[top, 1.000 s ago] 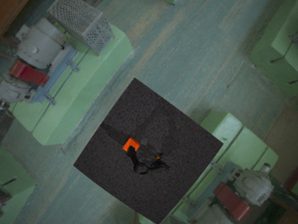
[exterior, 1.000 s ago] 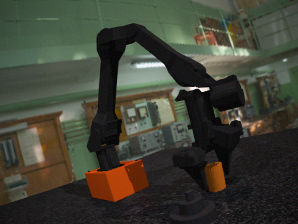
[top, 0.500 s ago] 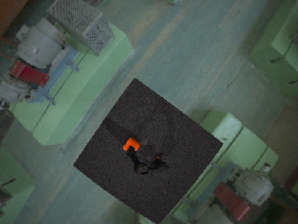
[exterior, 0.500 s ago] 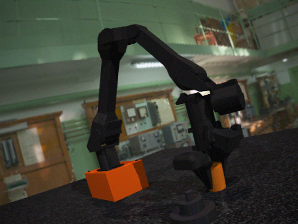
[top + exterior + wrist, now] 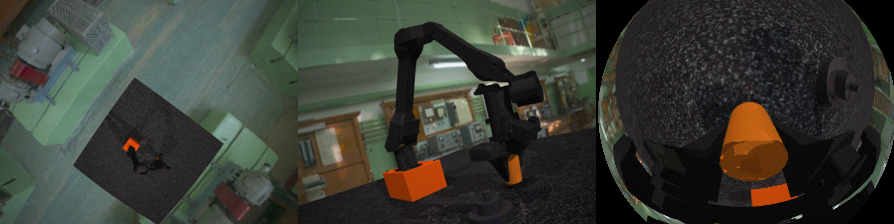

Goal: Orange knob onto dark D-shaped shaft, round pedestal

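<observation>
The dark shaft pedestal is 14 cm to the right of my gripper tip and 4 cm ahead of it. From my gripper tip the other things lie so: orange knob: 2 cm above.
</observation>
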